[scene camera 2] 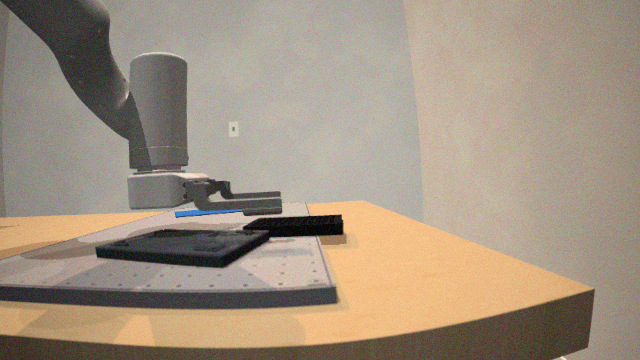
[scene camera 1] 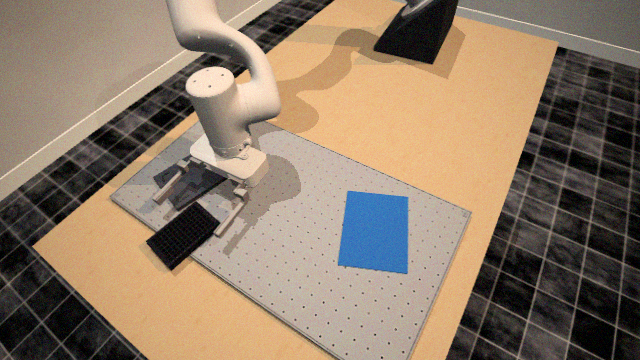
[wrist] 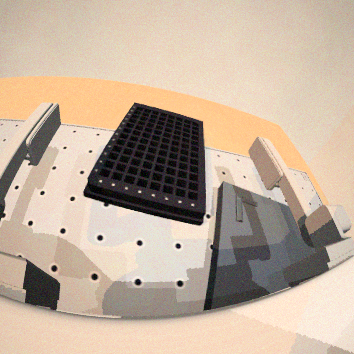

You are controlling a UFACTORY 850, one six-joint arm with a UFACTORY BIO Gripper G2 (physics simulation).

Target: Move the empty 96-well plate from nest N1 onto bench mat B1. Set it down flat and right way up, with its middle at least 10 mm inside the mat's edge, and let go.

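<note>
The black 96-well plate (scene camera 1: 183,235) (scene camera 2: 300,226) (wrist: 152,160) lies wells up, off the nest and partly over the pegboard's long edge. The dark, flat rectangular nest N1 (scene camera 1: 192,186) (scene camera 2: 180,245) (wrist: 260,230) is beside the plate, partly hidden by my gripper in scene camera 1. My gripper (scene camera 1: 188,217) (scene camera 2: 280,201) (wrist: 156,147) is open and empty. Its fingers are level and a little higher than the plate. In the wrist view the plate shows between the two fingers, and the nest shows near the right finger. The blue bench mat B1 (scene camera 1: 375,232) (scene camera 2: 205,213) lies flat at the other end.
The grey perforated board (scene camera 1: 300,260) (scene camera 2: 175,297) (wrist: 157,260) carries the nest and mat. It sits on the wooden table (scene camera 1: 450,125) (scene camera 2: 425,280) (wrist: 235,120). The arm's black base (scene camera 1: 420,35) stands at the back in scene camera 1.
</note>
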